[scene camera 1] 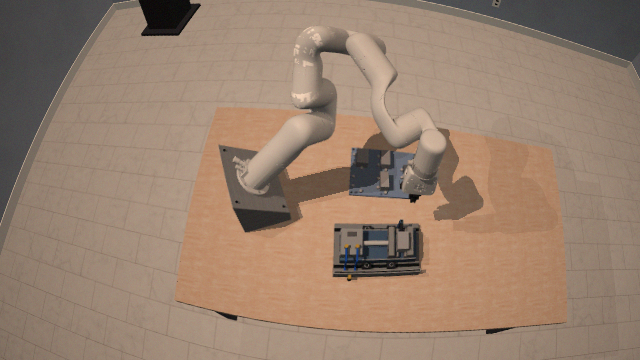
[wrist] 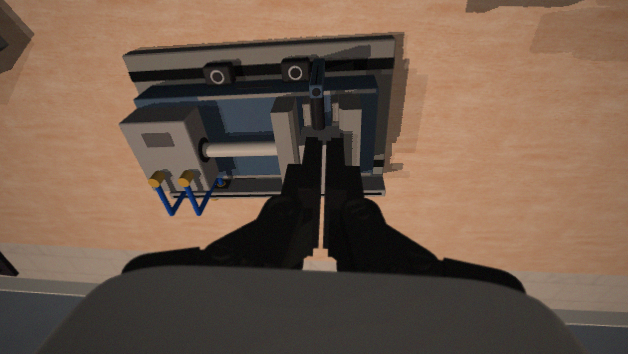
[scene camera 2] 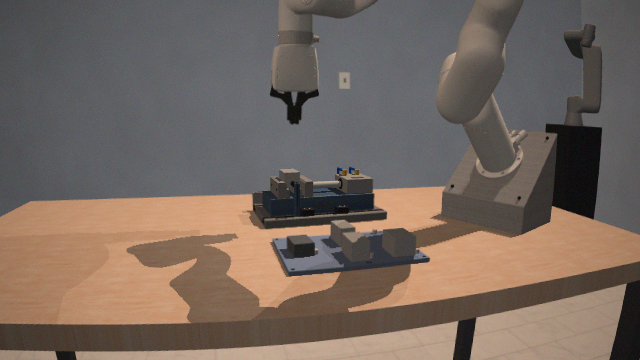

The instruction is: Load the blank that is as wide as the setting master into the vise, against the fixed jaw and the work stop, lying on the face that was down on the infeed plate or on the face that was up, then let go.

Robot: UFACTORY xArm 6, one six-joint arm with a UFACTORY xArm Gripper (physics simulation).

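Frame: origin at the arm's base, x ahead, y left, z up, level; millimetres.
Seen in the pictures: gripper, between the fingertips: (scene camera 1: 412, 198) (wrist: 323, 165) (scene camera 2: 294, 123); arm's base, origin of its link: (scene camera 1: 252, 178) (scene camera 2: 500, 161).
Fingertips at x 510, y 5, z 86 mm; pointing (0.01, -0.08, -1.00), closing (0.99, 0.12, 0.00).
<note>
Pixels of each thing's top centre, then the offset from my fingertips to it. "spot": a spot on its surface instead. Level surfaces: height alone.
- grey blank, centre of its top: (wrist: 320, 171) (scene camera 2: 289, 170) (scene camera 1: 403, 240) dx +8, dy -93, dz -118 mm
- vise, centre of its top: (wrist: 253, 163) (scene camera 2: 317, 176) (scene camera 1: 381, 242) dx -61, dy -108, dz -135 mm
- work stop, a spot on its surface: (wrist: 317, 87) (scene camera 1: 402, 219) spot: dx -6, dy -17, dz -136 mm
- infeed plate, centre of its top: (scene camera 2: 346, 248) (scene camera 1: 384, 172) dx -89, dy +190, dz -226 mm
- dark block, centre of its top: (scene camera 2: 300, 239) dx -1, dy +204, dz -201 mm
- pale rod, centre of its top: (wrist: 240, 153) (scene camera 2: 324, 181) (scene camera 1: 375, 242) dx -79, dy -106, dz -148 mm
- table, height of its surface: dz -234 mm
A grey blank (scene camera 1: 403, 240) (scene camera 2: 289, 175) (wrist: 334, 132) sits between the jaws of the vise (scene camera 1: 375, 272) (scene camera 2: 330, 202) (wrist: 255, 116). It is beside the fixed jaw (scene camera 2: 278, 187) (wrist: 351, 131), with its end at the work stop (scene camera 1: 400, 223) (scene camera 2: 297, 199) (wrist: 317, 87); exact contact and its bottom face cannot be told. My gripper (scene camera 1: 414, 199) (scene camera 2: 294, 121) (wrist: 323, 165) is shut and empty, high above the table between vise and infeed plate. Its fingers hide most of the blank in the wrist view. The infeed plate (scene camera 1: 367, 194) (scene camera 2: 320, 266) bears a dark block (scene camera 2: 300, 246) and grey blocks (scene camera 2: 356, 247) (scene camera 2: 399, 242) (scene camera 2: 342, 231).
The moving jaw (scene camera 1: 392, 242) (wrist: 285, 132) stands left of the blank in the wrist view, on a pale rod (scene camera 1: 376, 243) (scene camera 2: 326, 184) (wrist: 242, 149). Blue hoses with yellow fittings (scene camera 1: 347, 247) (wrist: 185, 179) rise at the vise's cylinder end. The robot's base (scene camera 1: 260, 200) (scene camera 2: 490, 210) stands on the table (scene camera 1: 280, 295).
</note>
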